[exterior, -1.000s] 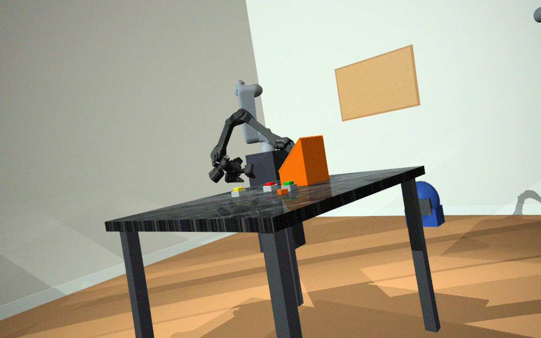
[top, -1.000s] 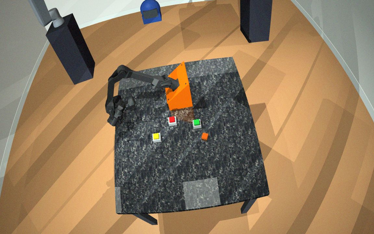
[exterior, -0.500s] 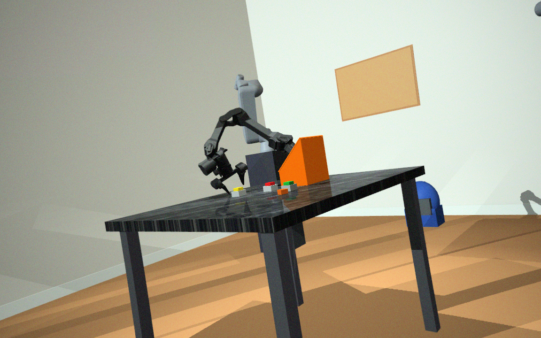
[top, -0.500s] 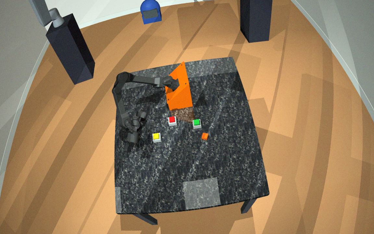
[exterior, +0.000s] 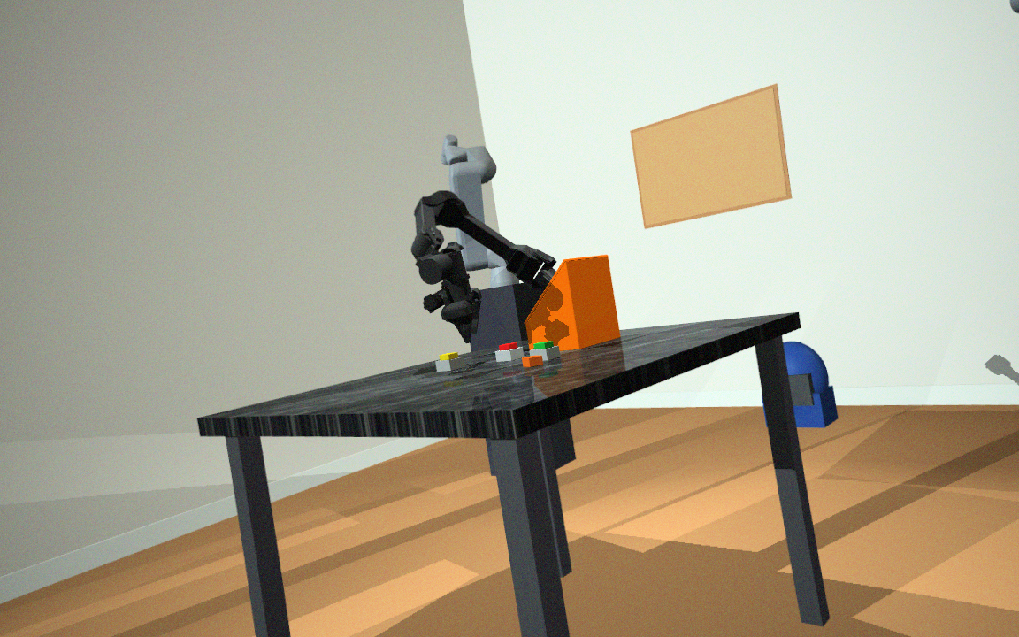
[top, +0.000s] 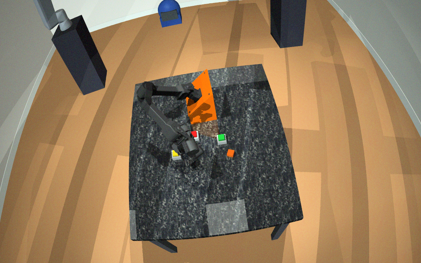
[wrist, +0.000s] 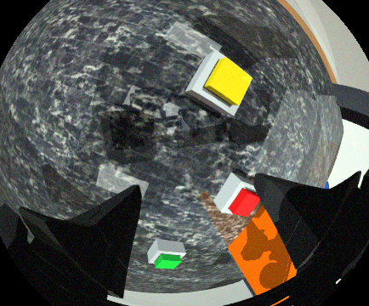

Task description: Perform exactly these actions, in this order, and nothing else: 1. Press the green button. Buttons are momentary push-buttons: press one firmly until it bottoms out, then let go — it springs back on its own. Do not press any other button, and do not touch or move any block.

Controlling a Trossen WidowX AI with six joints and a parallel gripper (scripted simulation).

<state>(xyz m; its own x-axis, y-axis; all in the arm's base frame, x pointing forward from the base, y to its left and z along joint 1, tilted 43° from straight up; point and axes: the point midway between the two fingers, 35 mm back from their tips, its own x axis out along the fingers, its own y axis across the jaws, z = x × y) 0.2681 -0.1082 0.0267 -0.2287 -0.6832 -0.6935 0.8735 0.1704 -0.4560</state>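
Now: the green button 170 mm to the left of my gripper tip, 40 mm below it and 40 mm behind it. From my gripper tip the other things lie so: yellow button: 80 mm to the right, 40 mm below, 10 mm behind; then red button: 100 mm behind, 40 mm below, 30 mm to the left; then orange block: 200 mm to the left, 60 mm below, 50 mm ahead.
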